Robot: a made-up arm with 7 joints. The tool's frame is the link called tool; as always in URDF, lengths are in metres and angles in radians. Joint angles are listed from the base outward.
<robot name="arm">
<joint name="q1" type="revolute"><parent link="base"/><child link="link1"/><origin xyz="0.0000 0.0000 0.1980" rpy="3.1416 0.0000 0.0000"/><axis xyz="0 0 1"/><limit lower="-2.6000" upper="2.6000"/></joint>
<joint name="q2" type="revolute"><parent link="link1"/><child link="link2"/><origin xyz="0.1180 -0.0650 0.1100" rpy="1.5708 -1.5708 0.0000"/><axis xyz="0 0 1"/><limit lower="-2.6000" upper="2.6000"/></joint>
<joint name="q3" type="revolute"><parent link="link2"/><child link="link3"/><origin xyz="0.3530 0.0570 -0.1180" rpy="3.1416 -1.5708 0.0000"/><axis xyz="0 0 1"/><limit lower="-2.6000" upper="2.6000"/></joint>
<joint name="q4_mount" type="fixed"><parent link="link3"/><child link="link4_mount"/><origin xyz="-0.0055 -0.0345 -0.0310" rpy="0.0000 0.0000 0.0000"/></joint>
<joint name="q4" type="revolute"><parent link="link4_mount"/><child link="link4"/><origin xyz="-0.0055 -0.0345 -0.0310" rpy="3.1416 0.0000 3.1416"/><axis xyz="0 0 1"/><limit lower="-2.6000" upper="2.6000"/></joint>
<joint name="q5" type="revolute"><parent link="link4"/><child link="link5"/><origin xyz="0.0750 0.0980 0.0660" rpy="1.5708 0.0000 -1.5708"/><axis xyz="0 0 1"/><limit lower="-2.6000" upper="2.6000"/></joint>
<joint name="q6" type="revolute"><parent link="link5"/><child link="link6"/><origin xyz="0.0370 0.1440 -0.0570" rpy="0.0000 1.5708 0.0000"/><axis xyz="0 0 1"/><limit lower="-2.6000" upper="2.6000"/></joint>
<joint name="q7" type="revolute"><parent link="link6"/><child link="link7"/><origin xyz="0.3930 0.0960 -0.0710" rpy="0.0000 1.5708 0.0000"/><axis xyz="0 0 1"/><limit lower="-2.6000" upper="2.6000"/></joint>
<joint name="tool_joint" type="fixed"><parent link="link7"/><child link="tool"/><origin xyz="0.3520 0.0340 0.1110" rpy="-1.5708 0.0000 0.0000"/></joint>
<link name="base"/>
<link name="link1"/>
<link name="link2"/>
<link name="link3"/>
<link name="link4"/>
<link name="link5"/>
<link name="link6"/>
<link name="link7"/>
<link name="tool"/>
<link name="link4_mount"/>
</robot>
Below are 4 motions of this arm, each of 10 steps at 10 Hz.
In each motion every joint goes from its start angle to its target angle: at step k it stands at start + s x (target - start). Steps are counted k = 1, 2, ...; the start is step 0. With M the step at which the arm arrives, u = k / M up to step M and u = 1 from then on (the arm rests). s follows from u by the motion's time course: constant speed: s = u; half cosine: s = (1 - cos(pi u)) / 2; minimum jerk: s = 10 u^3 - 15 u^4 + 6 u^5.
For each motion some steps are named. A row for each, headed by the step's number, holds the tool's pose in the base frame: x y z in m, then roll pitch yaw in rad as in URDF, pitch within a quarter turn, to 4 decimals.
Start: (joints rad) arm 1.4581 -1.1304 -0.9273 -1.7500 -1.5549 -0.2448 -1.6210
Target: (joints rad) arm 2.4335 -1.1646 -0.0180 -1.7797 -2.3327 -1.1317 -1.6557
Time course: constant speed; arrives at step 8
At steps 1, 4, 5, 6, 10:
1: -0.7110 -0.1260 -0.2459 0.8610 -0.8706 -2.6087
4: -0.5729 0.2020 -0.2403 0.8944 -0.9812 3.0126
5: -0.4871 0.2814 -0.2286 0.8448 -1.0018 2.8320
6: -0.3909 0.3369 -0.2111 0.7579 -1.0137 2.6832
10: -0.2009 0.3728 -0.1582 0.4819 -0.9993 2.4842

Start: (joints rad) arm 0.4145 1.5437 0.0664 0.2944 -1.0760 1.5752 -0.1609
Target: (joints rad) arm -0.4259 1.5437 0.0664 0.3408 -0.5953 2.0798 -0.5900
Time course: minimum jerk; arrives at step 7
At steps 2, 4, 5, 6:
2: 0.4837 -0.3085 0.4492 -1.5086 0.5489 -0.4062
4: 0.5984 -0.0009 0.3041 -1.9132 0.6693 -0.1971
5: 0.5793 0.1520 0.2430 -2.0995 0.6824 -0.0860
6: 0.5501 0.2314 0.2117 -2.1953 0.6807 -0.0159

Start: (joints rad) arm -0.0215 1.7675 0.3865 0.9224 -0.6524 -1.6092 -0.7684
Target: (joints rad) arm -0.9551 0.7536 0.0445 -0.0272 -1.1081 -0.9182 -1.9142
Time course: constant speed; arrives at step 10
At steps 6, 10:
6: -0.0458 -0.0905 -0.4124 1.7756 0.2345 2.1915
10: 0.2848 -0.1750 -0.4433 1.4001 0.7603 2.6349

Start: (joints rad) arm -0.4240 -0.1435 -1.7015 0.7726 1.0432 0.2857 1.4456
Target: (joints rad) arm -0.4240 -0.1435 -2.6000 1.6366 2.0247 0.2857 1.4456
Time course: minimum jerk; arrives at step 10
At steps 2, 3, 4, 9, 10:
2: -0.5592 0.5153 0.0895 -0.1736 -0.1876 -2.9736
3: -0.6672 0.3881 -0.0024 -0.1169 -0.0845 -2.8046
4: -0.7618 0.1625 -0.1353 -0.0355 0.0591 -2.5415
9: -0.3071 -0.6758 -0.5896 0.3111 0.5663 -1.2142
10: -0.2959 -0.6801 -0.5937 0.3154 0.5718 -1.1959

